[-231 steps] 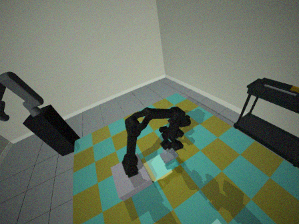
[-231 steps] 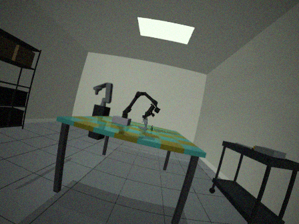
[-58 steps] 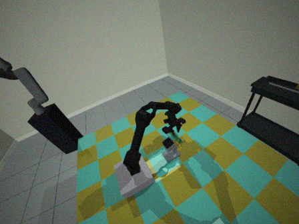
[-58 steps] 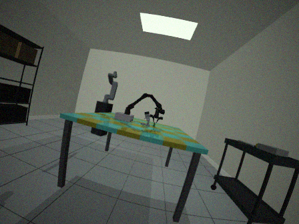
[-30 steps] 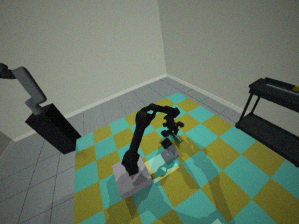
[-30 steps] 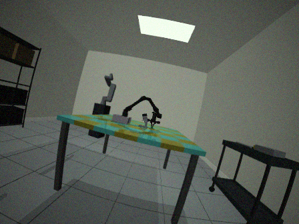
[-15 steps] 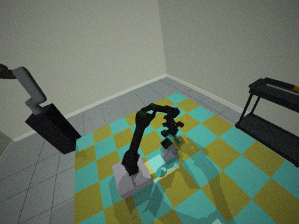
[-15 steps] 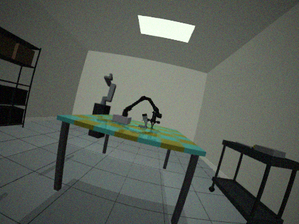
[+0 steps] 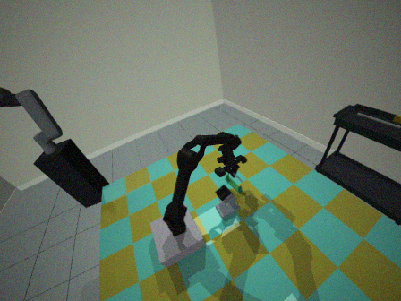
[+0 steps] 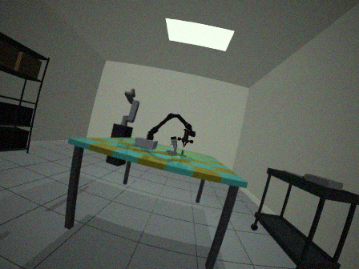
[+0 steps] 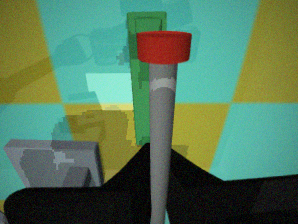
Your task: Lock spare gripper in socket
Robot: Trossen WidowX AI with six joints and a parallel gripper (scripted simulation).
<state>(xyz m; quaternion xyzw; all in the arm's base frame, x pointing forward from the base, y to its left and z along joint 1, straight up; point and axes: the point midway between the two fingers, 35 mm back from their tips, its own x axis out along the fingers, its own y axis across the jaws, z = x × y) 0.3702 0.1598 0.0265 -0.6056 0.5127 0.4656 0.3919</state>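
My gripper tip is 50 mm above the green stand and 10 mm to the right of it. Also, from my gripper tip: socket: 110 mm to the right, 90 mm behind, 30 mm below; then spare gripper: 110 mm to the right, 100 mm behind, 40 mm above.
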